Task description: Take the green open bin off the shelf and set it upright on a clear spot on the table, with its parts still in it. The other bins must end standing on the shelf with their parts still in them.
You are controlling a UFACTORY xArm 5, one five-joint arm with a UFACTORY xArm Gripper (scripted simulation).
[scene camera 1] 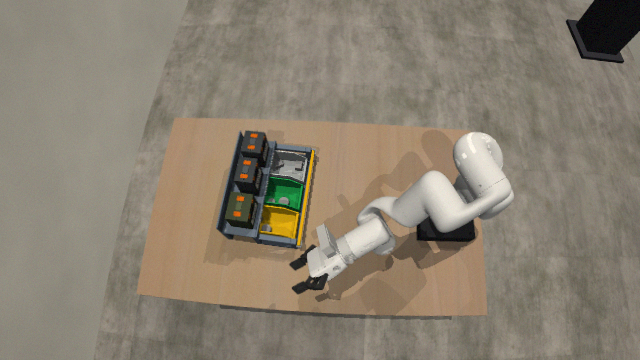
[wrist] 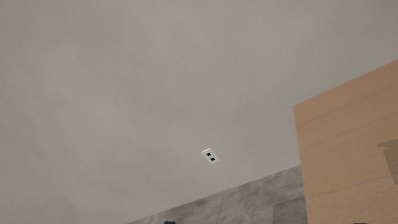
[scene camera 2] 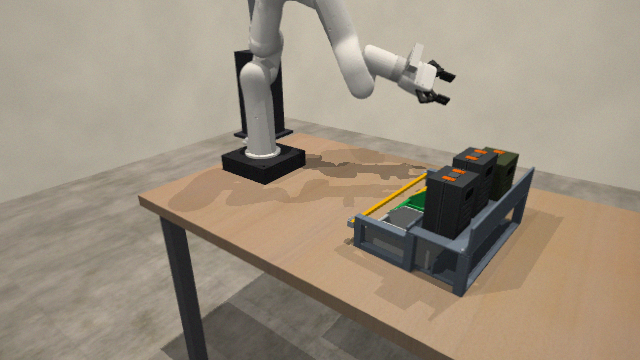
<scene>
blue-grey shelf: scene camera 1; scene camera 2; not seen in the wrist view (out of frame)
same spot on blue-grey shelf: [scene camera 1: 223, 226] = [scene camera 2: 526, 192]
</scene>
